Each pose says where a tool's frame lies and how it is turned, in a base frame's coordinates. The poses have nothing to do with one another.
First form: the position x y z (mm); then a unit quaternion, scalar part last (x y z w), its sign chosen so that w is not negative.
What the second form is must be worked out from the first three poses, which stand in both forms.
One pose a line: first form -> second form
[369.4 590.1 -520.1 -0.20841 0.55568 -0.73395 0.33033] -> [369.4 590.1 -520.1 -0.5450 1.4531 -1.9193]
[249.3 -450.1 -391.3 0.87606 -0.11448 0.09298 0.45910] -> [249.3 -450.1 -391.3 2.1573 -0.2819 0.2290]
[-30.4 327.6 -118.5 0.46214 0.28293 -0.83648 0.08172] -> [-30.4 327.6 -118.5 1.3809 0.8454 -2.4994]
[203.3 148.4 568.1 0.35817 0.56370 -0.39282 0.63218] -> [203.3 148.4 568.1 0.8195 1.2898 -0.8988]
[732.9 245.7 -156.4 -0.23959 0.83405 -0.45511 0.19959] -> [732.9 245.7 -156.4 -0.6699 2.3320 -1.2725]
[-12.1 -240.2 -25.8 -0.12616 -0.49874 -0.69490 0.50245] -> [-12.1 -240.2 -25.8 -0.3048 -1.2049 -1.6788]
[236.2 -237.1 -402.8 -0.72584 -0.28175 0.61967 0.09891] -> [236.2 -237.1 -402.8 -2.1470 -0.8334 1.8330]
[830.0 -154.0 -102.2 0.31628 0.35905 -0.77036 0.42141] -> [830.0 -154.0 -102.2 0.7922 0.8994 -1.9297]
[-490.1 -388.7 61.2 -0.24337 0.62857 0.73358 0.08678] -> [-490.1 -388.7 61.2 -0.7250 1.8725 2.1854]
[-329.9 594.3 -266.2 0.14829 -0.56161 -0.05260 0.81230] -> [-329.9 594.3 -266.2 0.3167 -1.1992 -0.1123]
